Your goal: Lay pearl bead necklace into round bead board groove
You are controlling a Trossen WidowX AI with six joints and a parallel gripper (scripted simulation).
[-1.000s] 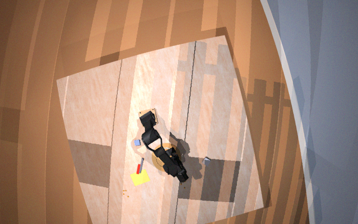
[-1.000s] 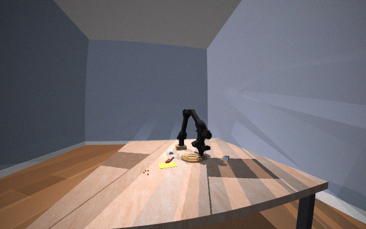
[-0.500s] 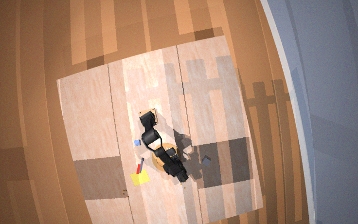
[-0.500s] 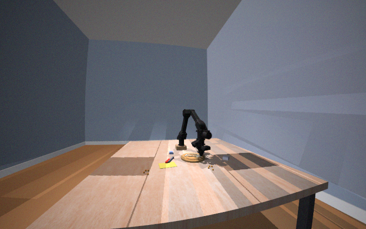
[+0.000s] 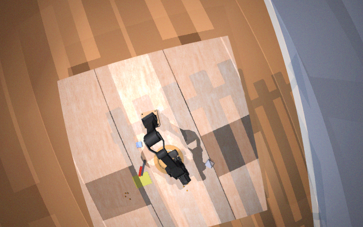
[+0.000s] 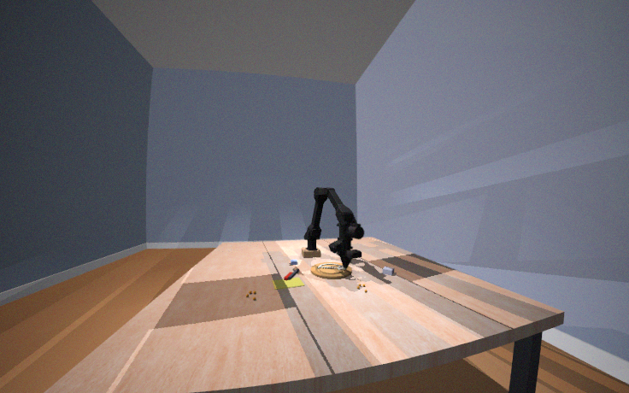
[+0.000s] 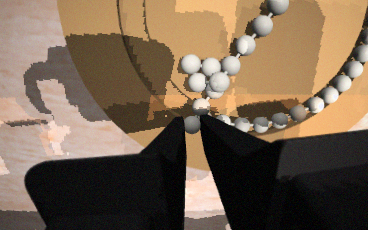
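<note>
The round bead board lies 60 mm to the right of my gripper tip, 40 mm behind it and 10 mm below it. The rest, counted from my gripper tip: grey block (180 mm to the left, 100 mm ahead, 10 mm below); then blue block (210 mm behind, 200 mm to the right, 10 mm below); then red marker (260 mm to the right, 40 mm behind, 10 mm below).
</note>
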